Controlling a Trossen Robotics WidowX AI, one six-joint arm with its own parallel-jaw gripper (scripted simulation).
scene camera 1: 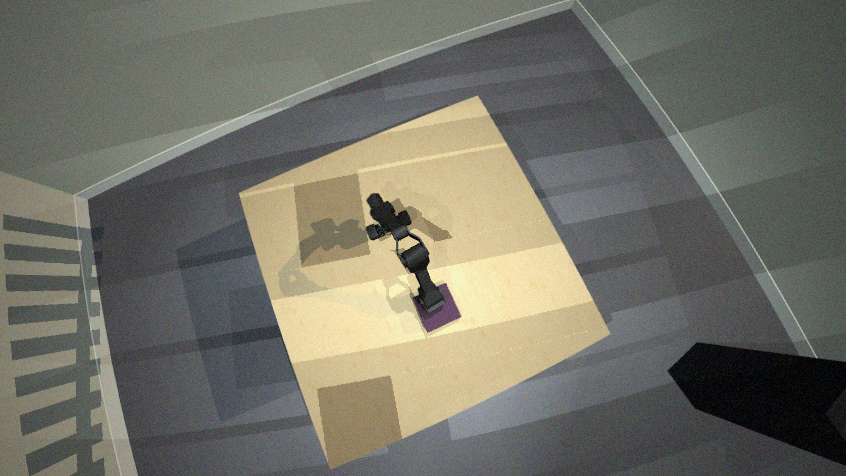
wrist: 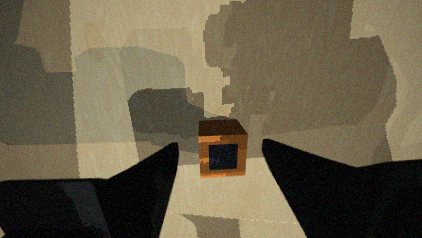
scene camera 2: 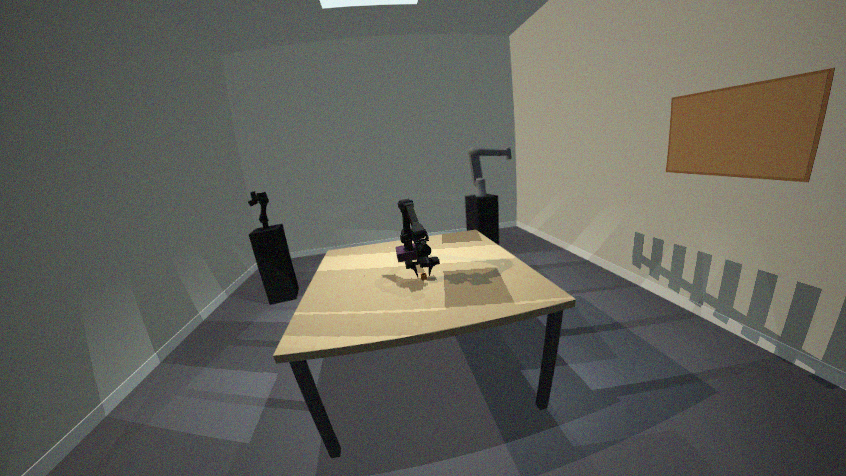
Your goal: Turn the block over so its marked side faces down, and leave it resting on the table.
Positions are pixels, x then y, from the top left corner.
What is my gripper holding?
Nothing.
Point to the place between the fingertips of my gripper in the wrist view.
At 220,146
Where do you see an orange block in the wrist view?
222,143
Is my gripper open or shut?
Open.
